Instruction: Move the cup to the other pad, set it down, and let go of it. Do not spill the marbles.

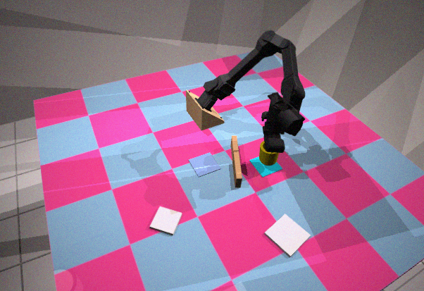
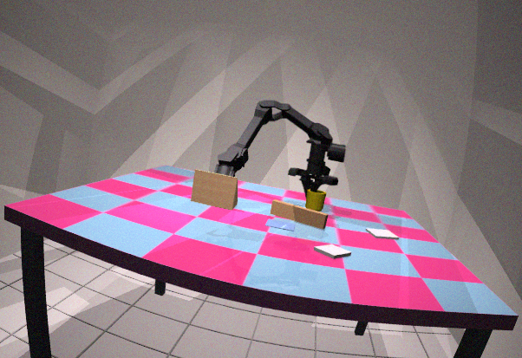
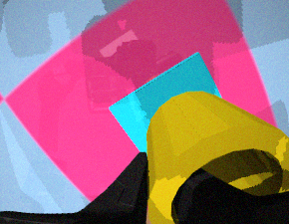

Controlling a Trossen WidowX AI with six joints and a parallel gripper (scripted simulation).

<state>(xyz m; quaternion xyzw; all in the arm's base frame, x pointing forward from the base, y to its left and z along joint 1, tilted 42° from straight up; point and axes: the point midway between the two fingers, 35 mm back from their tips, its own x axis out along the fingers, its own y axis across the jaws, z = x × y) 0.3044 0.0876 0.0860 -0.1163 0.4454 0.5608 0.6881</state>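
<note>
The cyan pad is 7 cm below my gripper tip, 2 cm ahead of it and 1 cm to the right of it. Round my gripper tip: blue marble (3 cm to the right, 2 cm below, 2 cm ahead); yellow cup (2 cm to the right, 2 cm ahead); red marble (2 cm to the right, 2 cm below, 1 cm ahead).
</note>
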